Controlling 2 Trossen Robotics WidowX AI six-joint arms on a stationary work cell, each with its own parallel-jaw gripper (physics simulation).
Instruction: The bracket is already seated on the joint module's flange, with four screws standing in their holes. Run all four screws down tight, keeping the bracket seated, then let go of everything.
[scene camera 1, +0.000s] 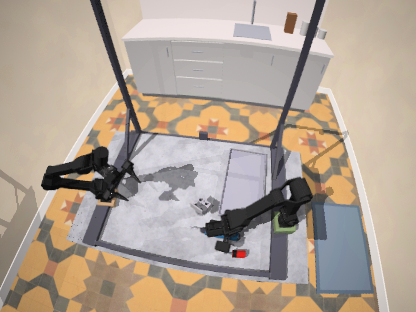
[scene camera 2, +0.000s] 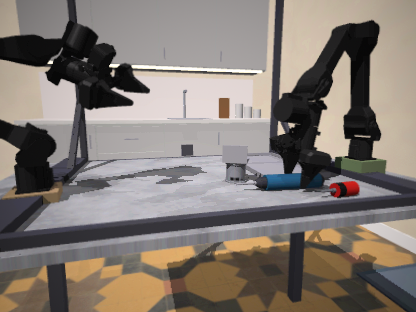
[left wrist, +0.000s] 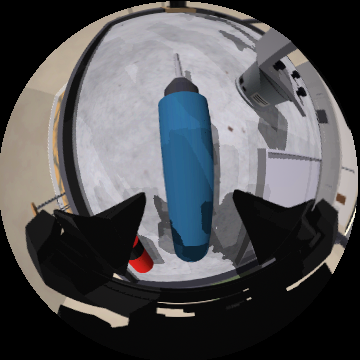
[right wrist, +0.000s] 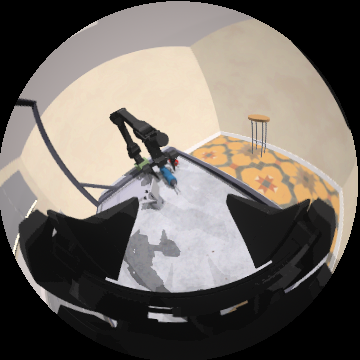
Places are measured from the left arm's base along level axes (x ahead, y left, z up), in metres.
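Where they show: left gripper, between the fingertips: (scene camera 2: 294, 183) (left wrist: 190, 195) (right wrist: 166, 174); right gripper, between the fingertips: (scene camera 1: 134, 192) (scene camera 2: 141, 97) (right wrist: 183, 200); left arm's base, origin of its link: (scene camera 1: 285, 221) (scene camera 2: 359, 158) (right wrist: 139, 161); right arm's base, origin of its link: (scene camera 2: 35, 189).
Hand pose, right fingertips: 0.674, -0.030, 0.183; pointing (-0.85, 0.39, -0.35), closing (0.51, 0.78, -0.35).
Each offset is from my right fingertips to the top centre of the thing, as dx, dy, dz. "*": to the spot under its first point.
The grey bracket (scene camera 2: 235, 153) sits on the upright joint module {-0.268, -0.036, -0.173} (scene camera 2: 235, 173) (left wrist: 250, 86); both stand mid-table. Dark screw heads (left wrist: 295, 75) show on the bracket in the left wrist view; their depth is unclear. The blue driver {* -0.341, +0.103, -0.211} (scene camera 2: 285, 181) (left wrist: 186, 150) (right wrist: 168, 176) lies on the table beside the module, its bit pointing left in scene camera 2. My left gripper (scene camera 2: 297, 178) (left wrist: 190, 195) is open, pointing down, its fingers on either side of the driver's handle without gripping. My right gripper (scene camera 1: 133, 190) (scene camera 2: 140, 97) (right wrist: 183, 200) is open and empty, high above the table's left side.
A red-and-black screwdriver {-0.434, +0.181, -0.203} (scene camera 1: 239, 254) (scene camera 2: 345, 189) (left wrist: 141, 260) lies near the left gripper, towards the table's front right. A pale rectangular tray {-0.488, -0.202, -0.221} (scene camera 1: 224, 180) lies behind the left arm. Dark frame posts (scene camera 1: 300, 65) rise at the table's back corners.
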